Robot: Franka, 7 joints.
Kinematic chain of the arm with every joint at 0, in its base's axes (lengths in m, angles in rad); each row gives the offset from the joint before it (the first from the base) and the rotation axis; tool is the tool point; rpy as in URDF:
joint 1: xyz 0 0 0.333 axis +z
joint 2: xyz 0 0 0 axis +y
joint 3: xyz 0 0 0.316 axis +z
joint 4: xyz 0.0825 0 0 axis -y
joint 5: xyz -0.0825 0 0.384 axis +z
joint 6: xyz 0 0 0 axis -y
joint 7: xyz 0.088 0 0 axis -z
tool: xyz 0 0 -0.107 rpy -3.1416 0 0
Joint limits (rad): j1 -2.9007..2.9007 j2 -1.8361..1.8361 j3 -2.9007..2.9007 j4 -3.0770..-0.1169 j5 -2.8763..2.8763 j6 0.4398..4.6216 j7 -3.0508..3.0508
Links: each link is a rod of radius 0.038 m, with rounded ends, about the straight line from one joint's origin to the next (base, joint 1, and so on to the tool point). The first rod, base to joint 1, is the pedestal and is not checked.
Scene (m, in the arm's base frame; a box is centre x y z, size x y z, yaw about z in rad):
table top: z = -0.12
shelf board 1: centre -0.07 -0.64 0 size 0.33 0.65 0.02 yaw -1.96
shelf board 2: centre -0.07 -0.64 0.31 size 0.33 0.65 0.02 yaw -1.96
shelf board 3: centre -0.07 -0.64 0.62 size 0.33 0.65 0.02 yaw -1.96
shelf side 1: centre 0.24 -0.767 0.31 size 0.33 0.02 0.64 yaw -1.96
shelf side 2: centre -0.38 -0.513 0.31 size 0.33 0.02 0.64 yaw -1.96
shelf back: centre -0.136 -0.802 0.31 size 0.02 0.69 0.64 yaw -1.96
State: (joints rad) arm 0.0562 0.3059 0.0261 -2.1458 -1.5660 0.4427 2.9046
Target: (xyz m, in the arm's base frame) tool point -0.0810 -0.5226 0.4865
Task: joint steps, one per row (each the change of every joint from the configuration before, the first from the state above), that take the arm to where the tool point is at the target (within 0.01 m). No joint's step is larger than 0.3 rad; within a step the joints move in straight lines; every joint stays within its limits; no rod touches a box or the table.
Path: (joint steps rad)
1: -0.2340 0.0150 -0.1760 0.0481 -0.0286 0.0817 0.0000
2: -0.2341 0.0149 -0.1759 0.0480 -0.0285 0.0817 0.0000
3: -0.2340 0.0150 -0.1760 0.0481 -0.0286 0.0816 0.0000
4: -0.2340 0.0149 -0.1759 0.0481 -0.0286 0.0817 0.0000

